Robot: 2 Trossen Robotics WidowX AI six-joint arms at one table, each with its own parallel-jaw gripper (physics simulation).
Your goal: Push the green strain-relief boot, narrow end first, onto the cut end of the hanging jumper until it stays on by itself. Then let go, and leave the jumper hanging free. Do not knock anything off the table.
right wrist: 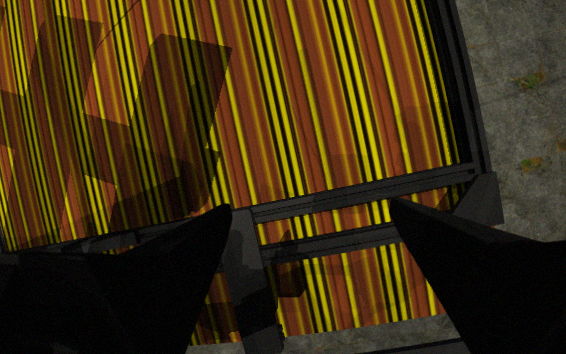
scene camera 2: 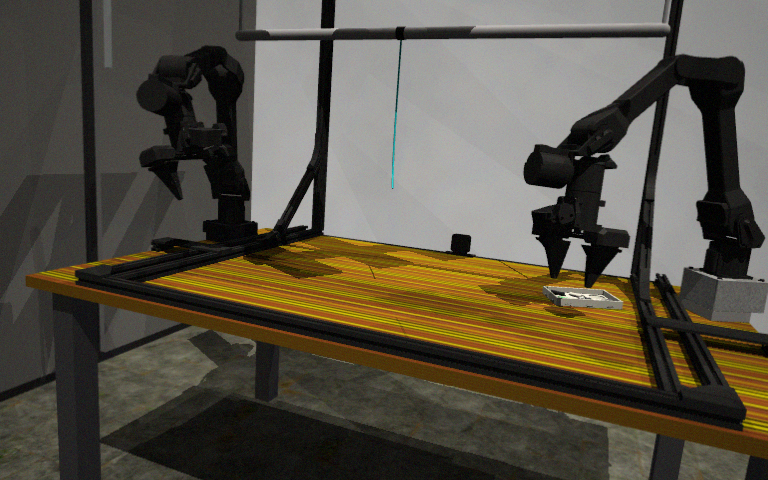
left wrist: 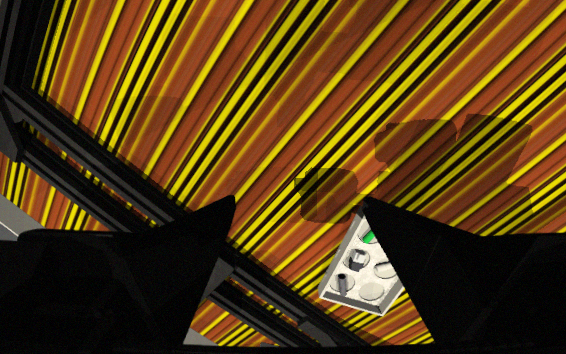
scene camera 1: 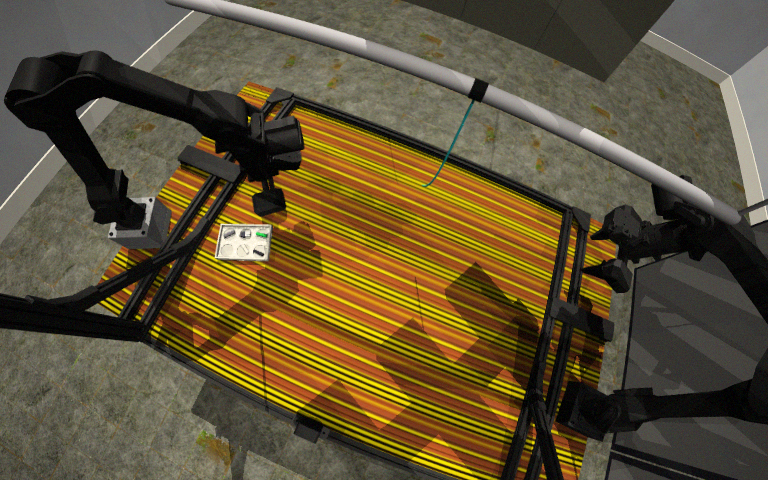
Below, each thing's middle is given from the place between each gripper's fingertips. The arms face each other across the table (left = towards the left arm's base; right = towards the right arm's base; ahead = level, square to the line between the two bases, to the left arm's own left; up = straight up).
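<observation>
The parts tray (scene camera 1: pixel 229 248) is 6 cm below my left hand, and it is also 14 cm behind that hand and 2 cm to the left of it.
Measured from my right hand, the parts tray is 140 mm below, 230 mm behind and 730 mm to the left.
</observation>
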